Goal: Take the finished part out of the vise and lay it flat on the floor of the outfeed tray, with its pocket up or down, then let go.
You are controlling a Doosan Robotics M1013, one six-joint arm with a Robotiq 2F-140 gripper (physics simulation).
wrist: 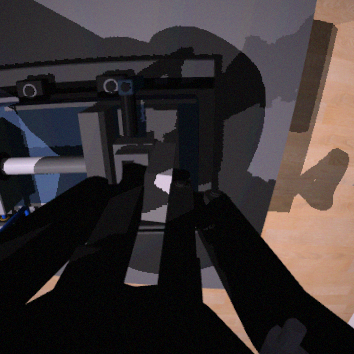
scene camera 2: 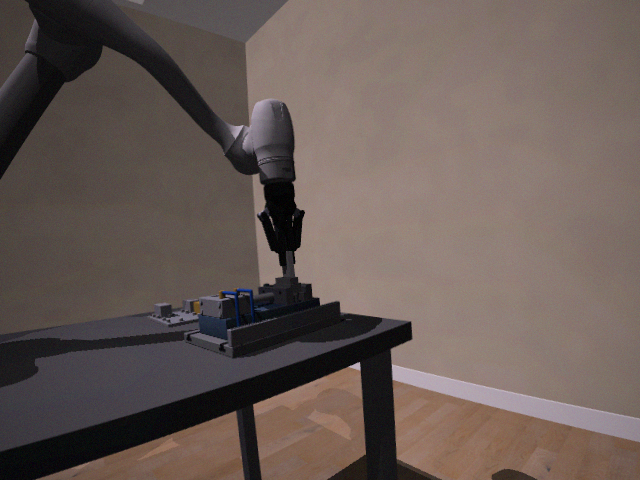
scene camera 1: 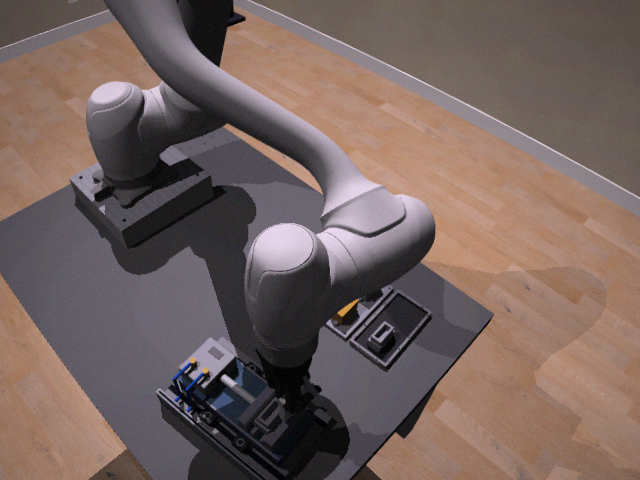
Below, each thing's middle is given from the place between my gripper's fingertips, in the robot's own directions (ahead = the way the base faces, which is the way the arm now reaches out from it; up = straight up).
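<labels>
Movable jaw (wrist: 96, 126): my hand 3 cm above it, 6 cm past it, 2 cm to the left of it. Plate (scene camera 1: 365, 308), from my hand: 10 cm below, 34 cm to the left, 16 cm behind.
</labels>
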